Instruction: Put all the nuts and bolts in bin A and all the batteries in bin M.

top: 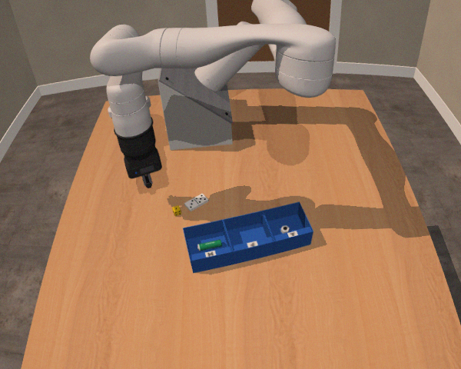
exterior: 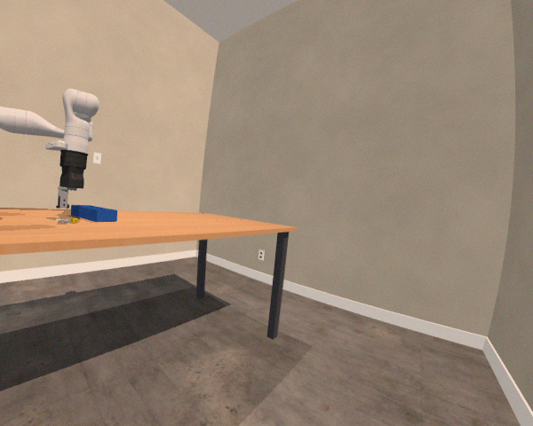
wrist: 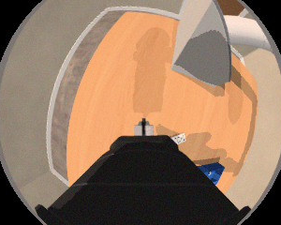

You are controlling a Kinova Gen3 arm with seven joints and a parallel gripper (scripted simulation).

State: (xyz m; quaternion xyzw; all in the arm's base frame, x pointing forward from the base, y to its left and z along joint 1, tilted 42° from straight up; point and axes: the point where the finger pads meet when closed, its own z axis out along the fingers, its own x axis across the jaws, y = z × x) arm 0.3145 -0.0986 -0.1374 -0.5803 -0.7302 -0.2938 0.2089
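The black bolt is 10 mm below my hand and 10 mm ahead of it. The rest, counted from my hand: yellow die: 70 mm below, 60 mm to the left, 50 mm ahead; green battery: 160 mm ahead, 120 mm to the left, 60 mm below; white domino: 100 mm to the left, 70 mm below, 30 mm ahead.
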